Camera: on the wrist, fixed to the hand. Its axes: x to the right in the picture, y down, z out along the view.
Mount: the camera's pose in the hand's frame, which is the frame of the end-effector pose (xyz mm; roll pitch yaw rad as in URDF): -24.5 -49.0 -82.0 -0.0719 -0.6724 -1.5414
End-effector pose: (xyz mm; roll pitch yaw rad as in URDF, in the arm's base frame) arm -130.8 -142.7 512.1 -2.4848 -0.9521 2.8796
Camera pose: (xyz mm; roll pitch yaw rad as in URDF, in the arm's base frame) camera -39.5 -155.5 547.2 2.1358 -0.0096 -1.8590
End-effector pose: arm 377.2 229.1 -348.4 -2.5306 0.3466 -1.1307
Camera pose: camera 374.9 217.7 -250.5 -2.8493 0.0658 0.4394
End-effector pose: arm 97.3 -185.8 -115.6 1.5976 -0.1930 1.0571
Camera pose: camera 17.4 -158.0 -166.2 0.2877 0.8933 -0.2296
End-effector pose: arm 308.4 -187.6 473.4 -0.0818 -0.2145 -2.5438
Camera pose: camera 283.3 -137.5 392.2 0.2169 -0.7395 2.0010
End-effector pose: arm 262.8 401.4 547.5 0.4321 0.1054 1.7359
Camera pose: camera 278.5 369.2 455.6 -0.1676 -0.2366 0.2144
